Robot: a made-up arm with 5 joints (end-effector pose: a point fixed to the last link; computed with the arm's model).
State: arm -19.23 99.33 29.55 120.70 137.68
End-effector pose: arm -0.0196 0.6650 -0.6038 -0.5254 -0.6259 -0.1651 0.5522
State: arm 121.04 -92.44 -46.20 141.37 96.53
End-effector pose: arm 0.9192 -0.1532 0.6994 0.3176 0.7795 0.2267 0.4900
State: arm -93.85 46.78 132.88 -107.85 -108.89
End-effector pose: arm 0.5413 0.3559 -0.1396 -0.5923 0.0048 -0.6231 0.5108
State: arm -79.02 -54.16 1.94 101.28 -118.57
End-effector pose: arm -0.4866 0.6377 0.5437 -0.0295 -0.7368 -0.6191 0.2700
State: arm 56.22 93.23 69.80 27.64 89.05
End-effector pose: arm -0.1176 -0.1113 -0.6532 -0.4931 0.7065 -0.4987 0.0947
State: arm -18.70 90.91 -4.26 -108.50 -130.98
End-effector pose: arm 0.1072 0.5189 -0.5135 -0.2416 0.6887 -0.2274 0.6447
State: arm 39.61 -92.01 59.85 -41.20 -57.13
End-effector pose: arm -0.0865 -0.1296 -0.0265 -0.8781 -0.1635 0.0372 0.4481
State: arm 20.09 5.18 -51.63 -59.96 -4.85
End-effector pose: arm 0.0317 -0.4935 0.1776 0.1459 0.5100 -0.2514 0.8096
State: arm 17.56 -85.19 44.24 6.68 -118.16
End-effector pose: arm 0.0067 0.1630 0.3679 -0.4287 -0.4839 -0.3351 0.6854
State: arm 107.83 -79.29 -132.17 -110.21 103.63
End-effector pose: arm 0.4245 -0.9601 0.3869 0.4319 -0.0619 0.7990 0.4137
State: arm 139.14 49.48 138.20 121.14 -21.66
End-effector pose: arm 0.1528 -0.1536 -0.4921 -0.6031 -0.7219 0.0061 0.3393
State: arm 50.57 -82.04 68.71 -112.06 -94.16
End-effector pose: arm 0.4124 -0.4491 0.0235 0.8882 0.4058 0.2115 0.0406
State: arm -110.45 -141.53 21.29 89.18 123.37
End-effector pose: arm 0.4903 0.3208 0.9575 0.1878 0.5978 0.7301 0.2726
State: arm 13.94 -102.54 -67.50 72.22 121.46
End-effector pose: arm -0.8856 -0.5622 0.2363 0.9606 -0.1996 -0.1910 0.0313
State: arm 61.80 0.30 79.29 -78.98 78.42
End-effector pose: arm -0.0186 0.0299 0.3471 0.3294 -0.5417 -0.7277 0.2617
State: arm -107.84 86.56 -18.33 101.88 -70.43
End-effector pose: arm 0.2513 0.6739 -0.0663 -0.1618 0.5713 0.5467 0.5904
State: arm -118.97 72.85 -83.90 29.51 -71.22
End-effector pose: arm -0.0863 0.5325 -0.0828 -0.3589 -0.0942 0.6209 0.6905
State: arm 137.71 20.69 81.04 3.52 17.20
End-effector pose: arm 0.6203 0.1126 0.1028 -0.1986 -0.0663 -0.8640 0.4579
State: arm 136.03 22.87 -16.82 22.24 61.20
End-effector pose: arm 0.8293 -0.3550 -0.0051 0.2272 -0.0258 0.9729 0.0331
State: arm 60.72 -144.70 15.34 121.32 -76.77
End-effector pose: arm -0.5016 -0.5275 0.5007 0.0311 -0.4708 0.7988 0.3733
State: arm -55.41 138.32 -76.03 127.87 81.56
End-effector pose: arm 0.1417 0.9421 0.4483 0.0475 -0.1175 -0.5932 0.7950
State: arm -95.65 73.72 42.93 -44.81 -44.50
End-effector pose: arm -0.0231 0.1092 0.1610 0.3998 -0.1017 -0.5611 0.7176
